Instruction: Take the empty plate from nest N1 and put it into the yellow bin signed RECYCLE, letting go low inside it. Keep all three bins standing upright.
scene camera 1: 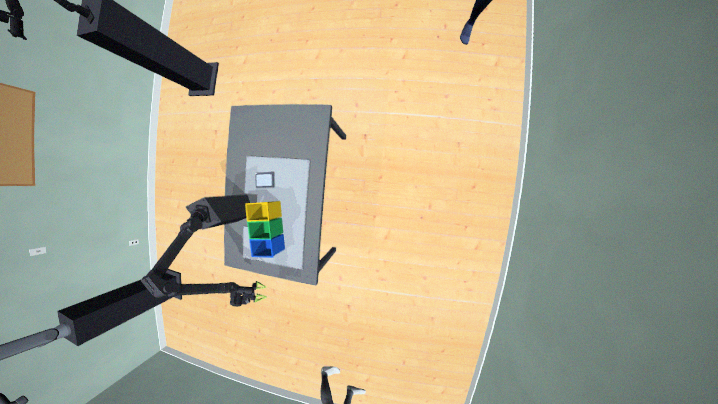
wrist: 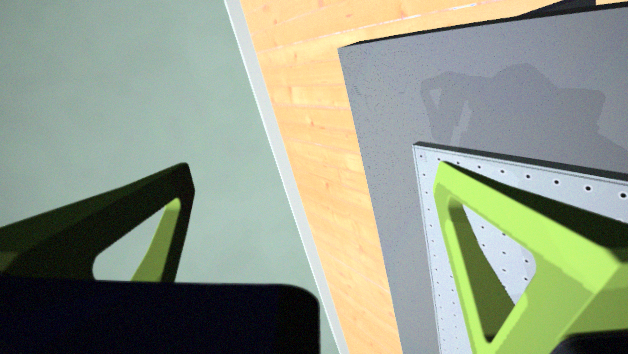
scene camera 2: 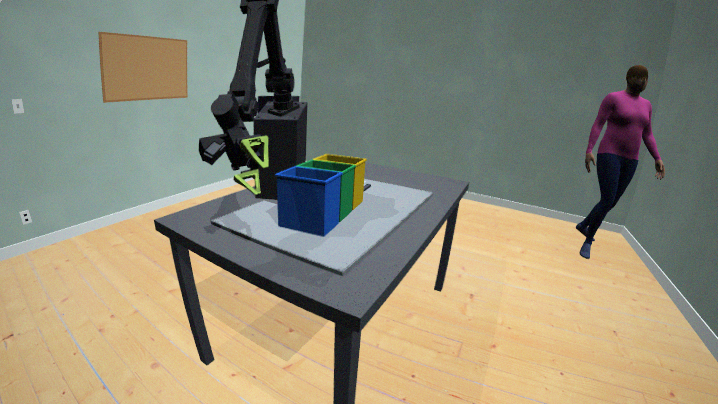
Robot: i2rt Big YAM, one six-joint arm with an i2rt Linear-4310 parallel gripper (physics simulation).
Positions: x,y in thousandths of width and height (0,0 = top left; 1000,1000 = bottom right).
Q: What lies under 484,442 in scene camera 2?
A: A green bin.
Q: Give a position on a yellow bin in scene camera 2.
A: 499,459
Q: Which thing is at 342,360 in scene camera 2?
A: My gripper.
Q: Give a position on a blue bin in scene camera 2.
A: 430,494
